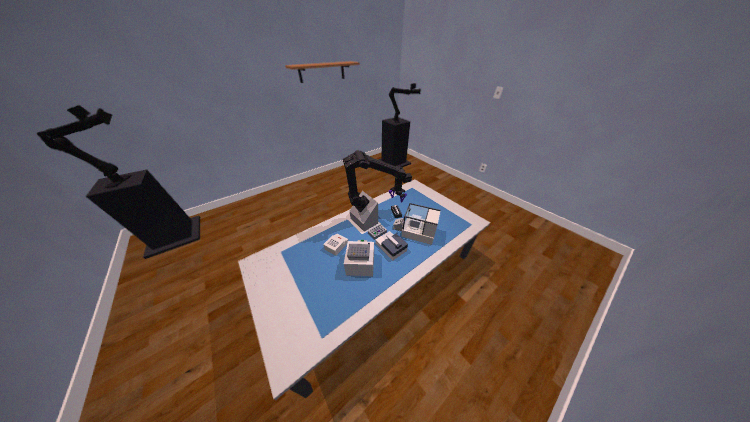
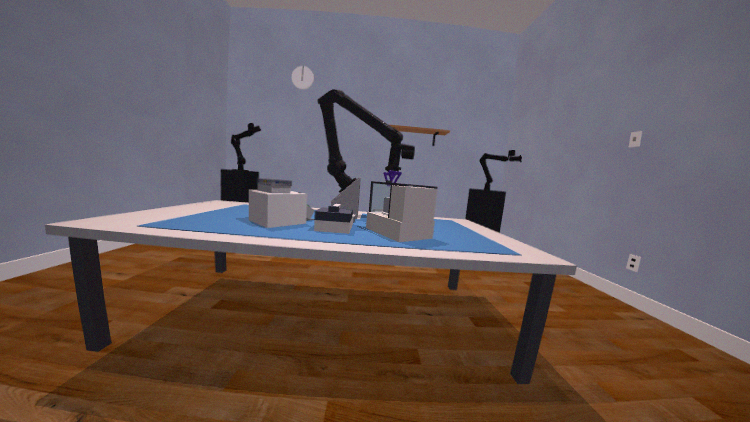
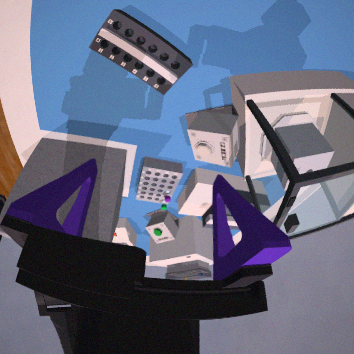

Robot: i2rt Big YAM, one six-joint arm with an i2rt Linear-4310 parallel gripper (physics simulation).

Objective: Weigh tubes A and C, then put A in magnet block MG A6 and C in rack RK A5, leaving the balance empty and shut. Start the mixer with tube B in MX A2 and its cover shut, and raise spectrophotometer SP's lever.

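Pixels of known places: gripper, fingertip midpoint: [image 1: 397, 200] [image 2: 390, 186] [image 3: 155, 171]; arm's base at its link origin: [image 1: 362, 204] [image 2: 348, 186].
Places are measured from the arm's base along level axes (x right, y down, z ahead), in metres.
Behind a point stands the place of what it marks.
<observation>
My gripper [image 1: 397, 196] {x -0.244, y -0.025, z 0.144 m} [image 2: 392, 179] {x -0.244, y -0.025, z 0.144 m} [image 3: 155, 171] {x -0.244, y -0.025, z 0.144 m} is open and empty, high above the mat beside the balance. The balance [image 1: 427, 234] {x -0.257, y 0.079, z 0.495 m} [image 2: 415, 212] {x -0.335, y 0.060, z 0.502 m} [image 3: 240, 86] {x -0.293, y 0.122, z 0.243 m} has black-framed glass panels and a grey block inside; whether its door is shut is unclear. A dark two-row block [image 1: 395, 211] {x -0.267, y 0.134, z 0.110 m} [image 3: 137, 54] {x -0.286, y 0.122, z 0.098 m}, apparently the magnet block, shows no tubes. The grey rack [image 3: 162, 164] [image 1: 377, 230] has a purple cap [image 3: 167, 199] {x -0.004, y 0.116, z 0.232 m} and a green cap [image 3: 164, 206] {x 0.032, y 0.118, z 0.236 m} at its near edge; tube letters are unreadable. The likely mixer [image 1: 359, 267] {x 0.303, y 0.071, z 0.457 m} [image 2: 276, 208] {x 0.214, y 0.094, z 0.477 m} [image 3: 182, 240] {x 0.163, y 0.086, z 0.337 m} has a gridded grey top. A dark-topped device [image 1: 393, 245] {x -0.002, y 0.077, z 0.436 m} [image 2: 333, 226] {x -0.023, y 0.146, z 0.480 m} may be the spectrophotometer.
A white box with a dial [image 3: 212, 142] {x -0.199, y 0.101, z 0.241 m} [image 1: 398, 224] {x -0.164, y 0.104, z 0.274 m} stands between the rack and balance. A small box with a green knob [image 3: 161, 231] {x 0.152, y 0.103, z 0.265 m} is beside the mixer. A white keypad box [image 1: 335, 243] {x 0.337, y 0.103, z 0.168 m} lies left of it. The arm's grey base [image 1: 363, 212] {x 0.030, y 0.034, z 0.060 m} is at the table's back edge.
</observation>
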